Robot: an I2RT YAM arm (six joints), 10 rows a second.
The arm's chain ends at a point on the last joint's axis. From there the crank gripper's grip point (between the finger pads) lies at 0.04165 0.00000 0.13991 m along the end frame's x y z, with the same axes.
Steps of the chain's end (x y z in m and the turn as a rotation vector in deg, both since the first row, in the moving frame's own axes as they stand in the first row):
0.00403 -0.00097 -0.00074 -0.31 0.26 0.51
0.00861 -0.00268 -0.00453 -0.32 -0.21 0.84
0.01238 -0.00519 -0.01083 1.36 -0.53 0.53
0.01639 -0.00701 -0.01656 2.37 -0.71 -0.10
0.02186 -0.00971 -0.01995 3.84 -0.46 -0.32
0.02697 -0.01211 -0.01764 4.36 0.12 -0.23
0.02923 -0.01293 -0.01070 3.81 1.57 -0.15
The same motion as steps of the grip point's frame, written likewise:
0.00466 0.00016 -0.00093 -0.31 0.26 0.51
0.00809 -0.00129 -0.00438 -0.32 -0.21 0.84
0.01110 -0.00814 -0.01049 1.36 -0.53 0.53
0.01465 -0.01288 -0.01618 2.37 -0.71 -0.10
0.02071 -0.01932 -0.01994 3.84 -0.46 -0.32
0.02724 -0.02291 -0.01814 4.36 0.12 -0.23
0.03303 -0.02230 -0.01221 3.81 1.57 -0.15

